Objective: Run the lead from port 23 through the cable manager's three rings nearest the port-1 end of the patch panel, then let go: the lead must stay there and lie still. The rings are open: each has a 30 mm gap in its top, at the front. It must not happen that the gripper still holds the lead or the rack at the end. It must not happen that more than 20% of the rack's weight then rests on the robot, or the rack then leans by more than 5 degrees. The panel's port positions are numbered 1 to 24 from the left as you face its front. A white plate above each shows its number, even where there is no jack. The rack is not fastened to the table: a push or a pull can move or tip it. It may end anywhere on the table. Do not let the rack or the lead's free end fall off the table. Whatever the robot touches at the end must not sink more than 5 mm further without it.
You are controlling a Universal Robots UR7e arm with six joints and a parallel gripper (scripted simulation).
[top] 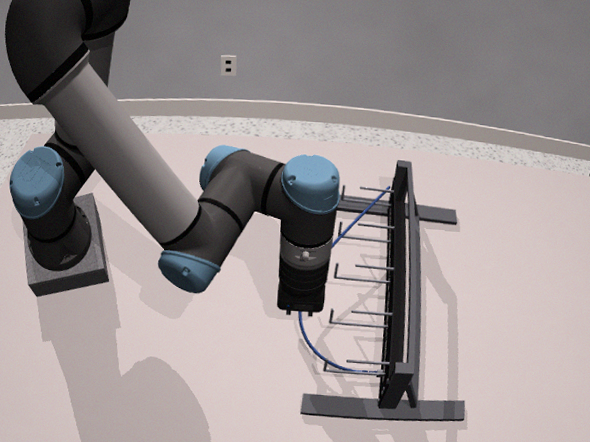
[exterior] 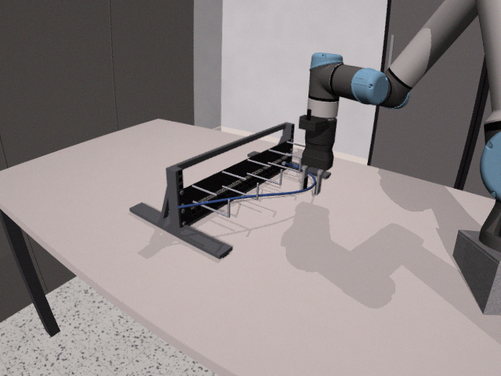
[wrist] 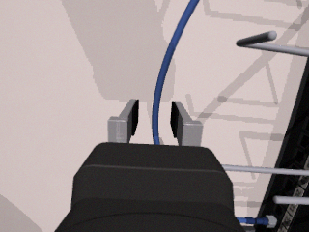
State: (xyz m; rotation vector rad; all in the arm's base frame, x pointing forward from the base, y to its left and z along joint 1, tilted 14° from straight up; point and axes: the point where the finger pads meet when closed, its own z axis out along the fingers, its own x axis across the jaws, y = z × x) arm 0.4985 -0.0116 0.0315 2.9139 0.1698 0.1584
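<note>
Now: the rack 170 mm ahead of my hand, 70 mm to the left of it and 20 mm above it.
</note>
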